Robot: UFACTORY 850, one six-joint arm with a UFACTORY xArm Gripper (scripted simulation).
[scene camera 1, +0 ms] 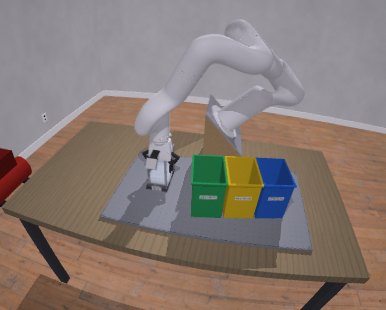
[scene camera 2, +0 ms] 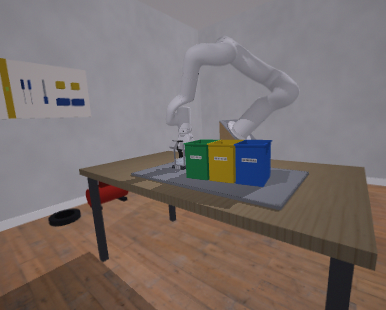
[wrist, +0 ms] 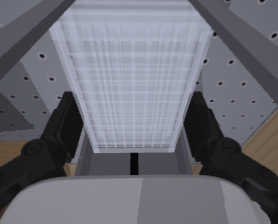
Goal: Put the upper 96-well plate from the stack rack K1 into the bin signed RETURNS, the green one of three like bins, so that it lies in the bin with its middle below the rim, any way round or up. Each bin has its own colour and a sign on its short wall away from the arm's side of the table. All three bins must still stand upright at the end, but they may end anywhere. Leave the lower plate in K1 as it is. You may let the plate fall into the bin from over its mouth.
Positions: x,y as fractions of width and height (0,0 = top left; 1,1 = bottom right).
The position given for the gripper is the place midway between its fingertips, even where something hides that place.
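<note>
Wrist view: the gripper (wrist: 0.48,0.47). Green bin out of frame in the wrist view. Blue bin out of frame in the wrist view. Scene camera 1: green bin (scene camera 1: 0.54,0.58), yellow bin (scene camera 1: 0.63,0.65), blue bin (scene camera 1: 0.71,0.65). Scene camera 2: green bin (scene camera 2: 0.51,0.49), yellow bin (scene camera 2: 0.58,0.54).
</note>
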